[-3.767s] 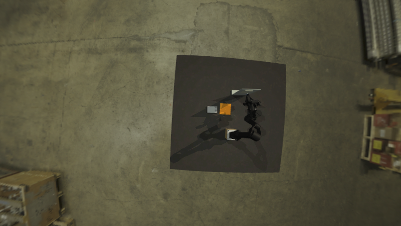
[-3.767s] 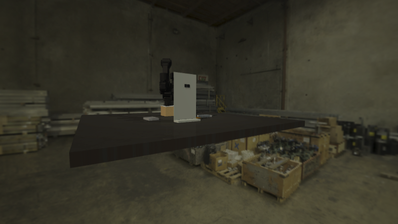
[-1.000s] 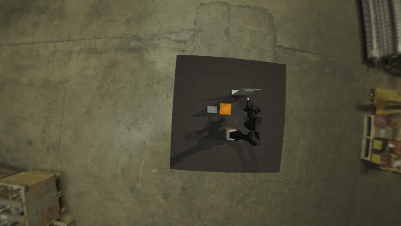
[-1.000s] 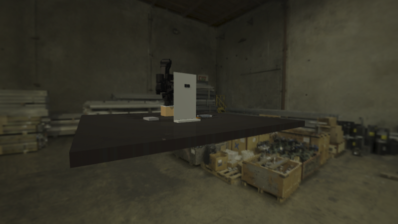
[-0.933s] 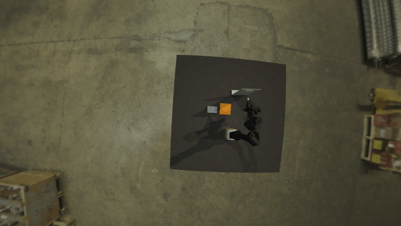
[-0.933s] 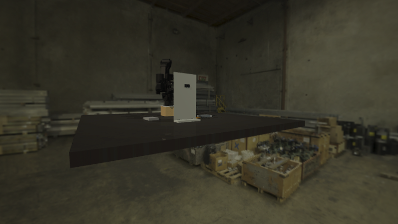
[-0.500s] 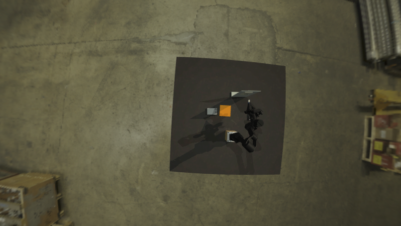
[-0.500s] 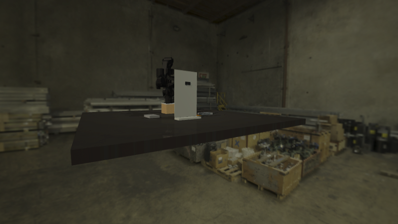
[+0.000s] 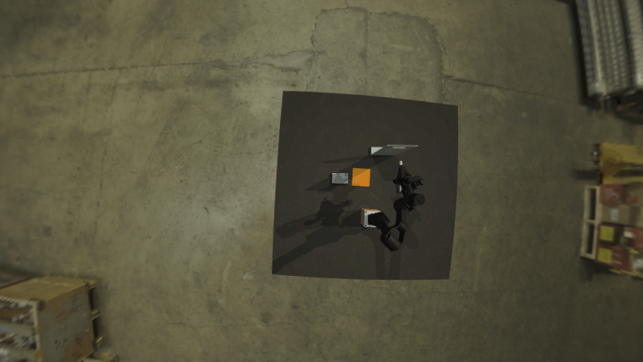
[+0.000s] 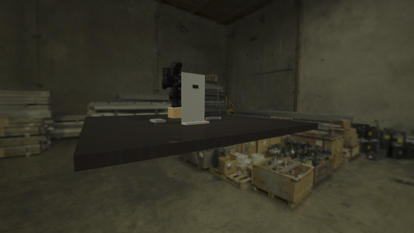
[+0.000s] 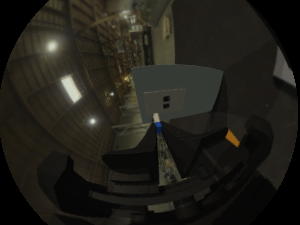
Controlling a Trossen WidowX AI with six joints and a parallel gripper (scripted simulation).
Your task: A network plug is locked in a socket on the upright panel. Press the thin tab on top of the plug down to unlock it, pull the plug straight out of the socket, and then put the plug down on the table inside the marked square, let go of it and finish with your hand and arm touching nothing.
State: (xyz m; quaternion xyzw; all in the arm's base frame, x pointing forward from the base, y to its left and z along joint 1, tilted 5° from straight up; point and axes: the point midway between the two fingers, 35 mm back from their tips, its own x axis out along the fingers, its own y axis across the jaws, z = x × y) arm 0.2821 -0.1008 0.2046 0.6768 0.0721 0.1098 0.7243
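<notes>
Now: the orange marked square 270 mm below my gripper tip, 160 mm to the left of it and 60 mm behind it. The rest, counted from my gripper tip: upright grey panel 130 mm below, 100 mm ahead, 10 mm to the left.
</notes>
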